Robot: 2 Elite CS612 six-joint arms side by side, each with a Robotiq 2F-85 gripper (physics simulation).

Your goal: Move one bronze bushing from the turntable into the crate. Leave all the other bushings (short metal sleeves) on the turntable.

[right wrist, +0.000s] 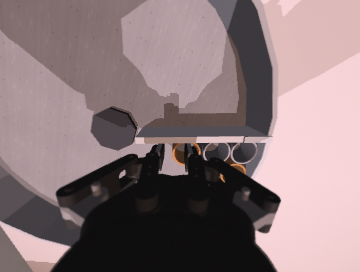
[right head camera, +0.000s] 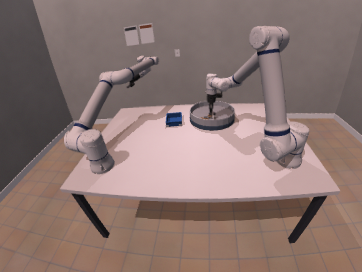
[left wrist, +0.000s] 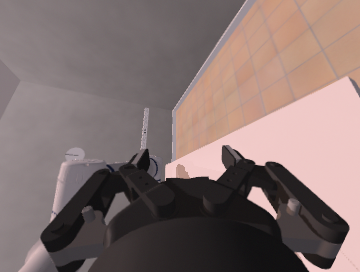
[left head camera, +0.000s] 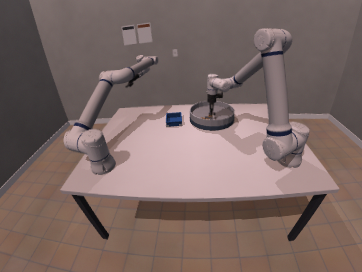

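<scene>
The grey round turntable stands at the table's back. In the right wrist view, a bronze bushing stands upright against the divider, with silver bushings to its right and another bronze bushing below them, partly hidden. My right gripper points down inside the turntable, fingers partly open and empty; its right finger overlaps the nearest bronze bushing in view. The blue crate is left of the turntable. My left gripper is open and empty, raised high.
A straight divider wall runs from the turntable's dark central hub to its rim, beside the bushings. The raised rim surrounds the right gripper. The white table carries both arms.
</scene>
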